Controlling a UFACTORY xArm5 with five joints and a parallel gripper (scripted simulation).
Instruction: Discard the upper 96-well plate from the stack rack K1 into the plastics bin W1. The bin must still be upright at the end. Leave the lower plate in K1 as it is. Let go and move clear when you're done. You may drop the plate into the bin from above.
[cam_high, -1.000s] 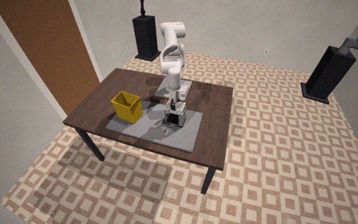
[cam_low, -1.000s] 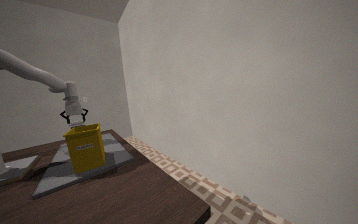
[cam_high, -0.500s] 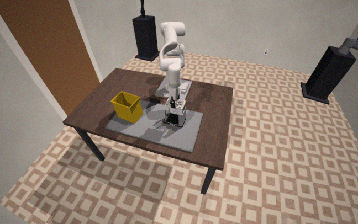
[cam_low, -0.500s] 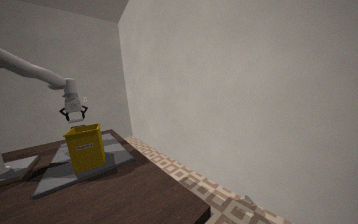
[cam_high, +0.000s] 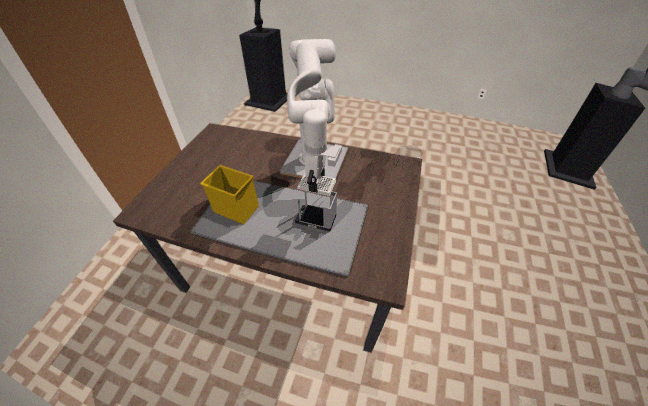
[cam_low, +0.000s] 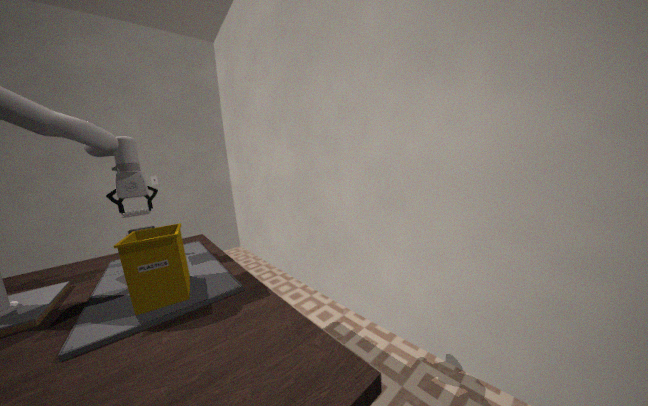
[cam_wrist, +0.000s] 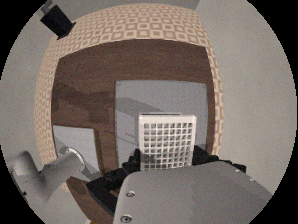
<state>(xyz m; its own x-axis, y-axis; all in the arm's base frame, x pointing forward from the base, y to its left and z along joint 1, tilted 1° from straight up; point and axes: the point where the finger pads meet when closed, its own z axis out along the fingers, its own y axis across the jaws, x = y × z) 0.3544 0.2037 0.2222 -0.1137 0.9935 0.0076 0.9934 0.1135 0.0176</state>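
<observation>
Right now the yellow plastics bin W1 is 370 mm to the right of my hand, 140 mm below it and 90 mm ahead of it. Round my hand: white 96-well plate (10 mm below).
</observation>
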